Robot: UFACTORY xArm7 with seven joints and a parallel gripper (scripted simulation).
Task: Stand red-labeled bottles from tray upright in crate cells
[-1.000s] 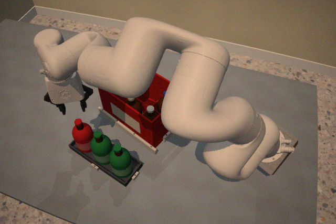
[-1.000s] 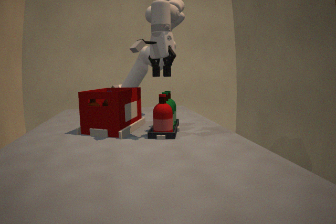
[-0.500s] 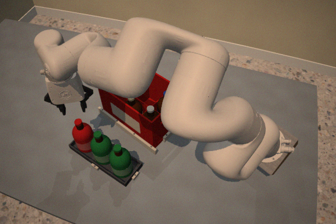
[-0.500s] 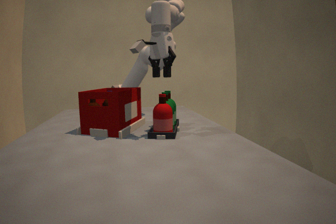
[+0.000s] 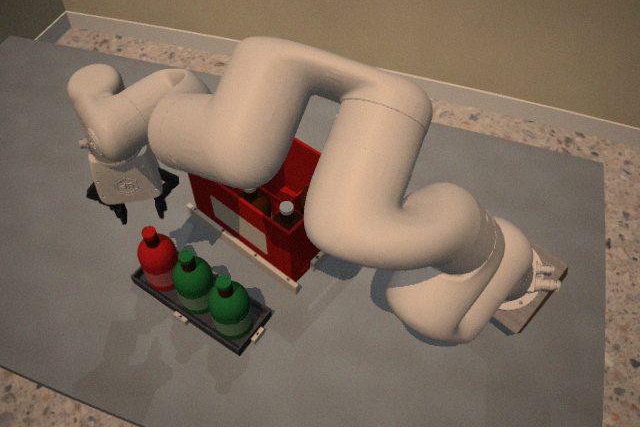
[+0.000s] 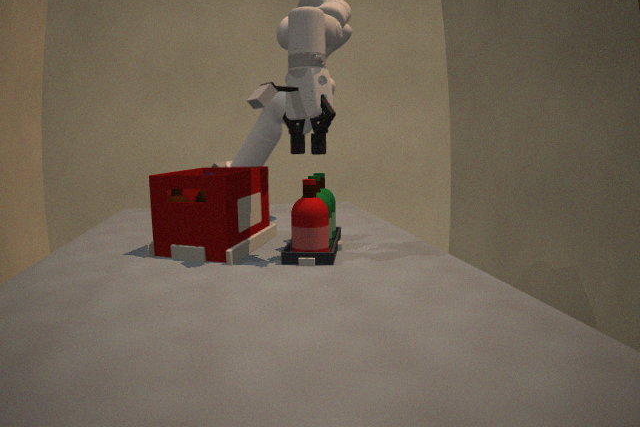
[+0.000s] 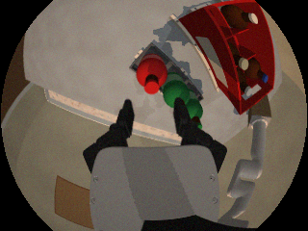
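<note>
Now: hand 140 mm above the red-labeled bottle. From my hand the other things lie so: tray (210 mm below, 80 mm behind, 20 mm to the left); then crate (200 mm to the right, 150 mm behind, 140 mm below).
</note>
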